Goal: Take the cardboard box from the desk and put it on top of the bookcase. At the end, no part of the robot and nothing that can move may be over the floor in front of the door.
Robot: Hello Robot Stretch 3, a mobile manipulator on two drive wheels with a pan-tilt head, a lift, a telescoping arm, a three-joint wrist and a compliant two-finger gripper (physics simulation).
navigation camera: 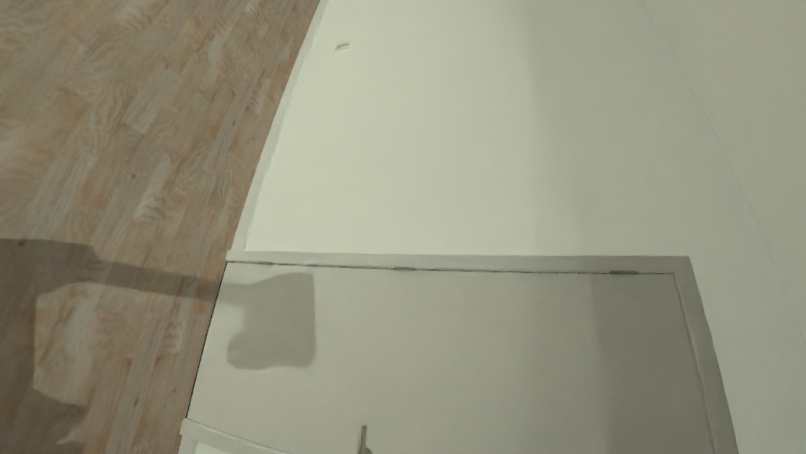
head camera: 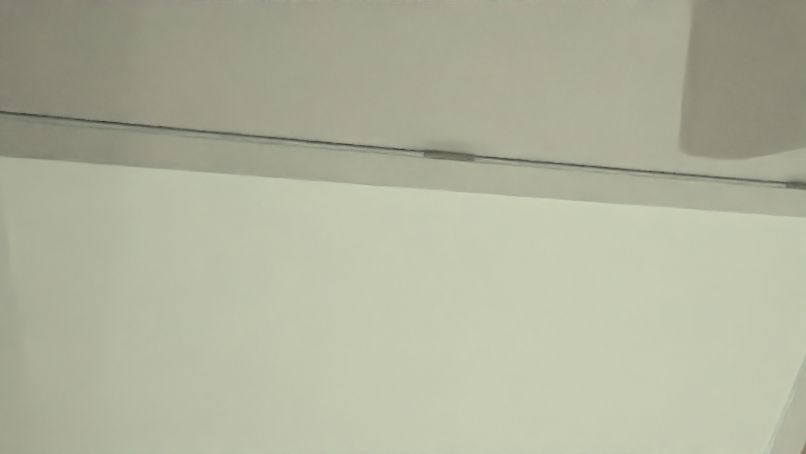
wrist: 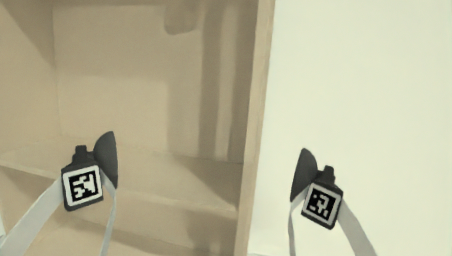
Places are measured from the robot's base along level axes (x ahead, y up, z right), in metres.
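Where they show: gripper, fingertip midpoint: (wrist: 207,159).
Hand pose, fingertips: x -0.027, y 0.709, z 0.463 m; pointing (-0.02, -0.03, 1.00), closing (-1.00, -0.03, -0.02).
After its pixels a point has its place.
The light-wood bookcase (wrist: 259,100) {x -0.120, y 0.724, z 0.716 m} shows in the wrist view, with its open shelves at the left and its side edge near the middle. Its top is outside that view. My gripper (wrist: 207,159) {x -0.027, y 0.709, z 0.463 m} is open, with its fingers wide apart and no object between them; it faces the open front and side edge of the bookcase. The cardboard box and the desk do not show in the views of this moment. The pale door (navigation camera: 451,338) {x 0.967, y 1.227, z 0.307 m} (head camera: 338,67) {x 1.004, y 1.230, z 0.173 m} shows in the navigation and head views. A shadow lies across it and the wooden floor (navigation camera: 129,349) {x 0.621, y 0.001, z 0.380 m} beside it.
The door frame (navigation camera: 479,262) {x 1.034, y 1.337, z 0.018 m} (head camera: 366,174) {x 1.038, y 1.167, z 0.006 m} borders a pale wall (navigation camera: 428,140) {x 1.241, y 1.104, z -0.613 m} (head camera: 394,315) {x 1.145, y 1.076, z -0.266 m} (wrist: 360,100) {x -0.486, y 0.717, z 0.947 m}. A door handle (navigation camera: 363,439) {x 0.822, y 0.927, z 0.647 m} shows at the lower edge of the navigation view. A small fixture (navigation camera: 342,46) {x 1.504, y 0.407, z -1.589 m} is on the wall near the floor.
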